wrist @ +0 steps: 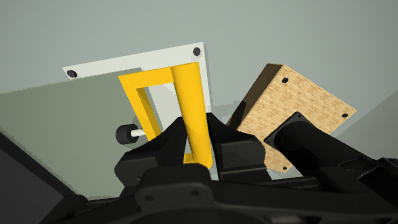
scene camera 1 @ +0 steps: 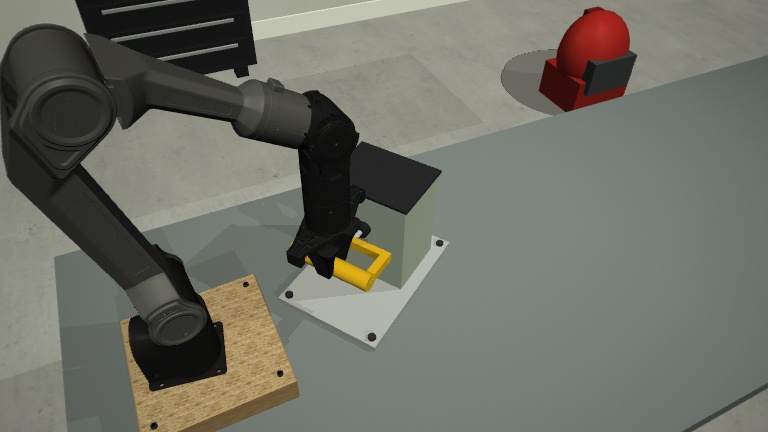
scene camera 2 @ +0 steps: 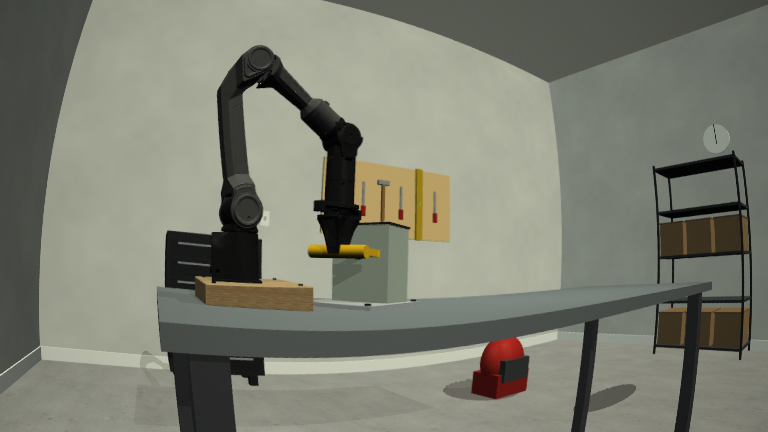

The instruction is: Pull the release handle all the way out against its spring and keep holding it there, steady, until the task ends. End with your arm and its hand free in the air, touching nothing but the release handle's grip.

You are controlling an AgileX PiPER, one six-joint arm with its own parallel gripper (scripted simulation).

Note:
The pictures show: my gripper and a release handle.
My gripper shows as well in the wrist view and in scene camera 2.

